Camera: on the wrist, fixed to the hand. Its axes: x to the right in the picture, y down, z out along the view.
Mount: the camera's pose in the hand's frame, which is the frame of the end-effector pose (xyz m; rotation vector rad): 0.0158 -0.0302 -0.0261 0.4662 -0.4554 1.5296
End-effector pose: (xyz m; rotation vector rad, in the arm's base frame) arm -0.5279 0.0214 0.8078 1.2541 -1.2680 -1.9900
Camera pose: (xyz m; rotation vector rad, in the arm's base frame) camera -0.5100 0.0116 0.7700 -0.2571 -2.0134 -0.8040
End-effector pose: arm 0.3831 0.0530 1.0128 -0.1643 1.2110 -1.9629
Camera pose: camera 0.3428 0.0667 1.0185 0.4294 0.2572 -0.6927
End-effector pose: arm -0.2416 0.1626 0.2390 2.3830 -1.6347 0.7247
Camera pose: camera -0.2174 0.1715 0.2733 -0.5892 2.2321 -0.4340
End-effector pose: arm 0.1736 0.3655 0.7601 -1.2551 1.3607 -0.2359
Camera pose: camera 0.1726 0.3280 0.7809 0.3047 1.3819 0.7220
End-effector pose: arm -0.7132 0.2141 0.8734 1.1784 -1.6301 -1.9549
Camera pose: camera -0.6954 0.1947 0.8395 -0.5486 -2.1567 -0.8032
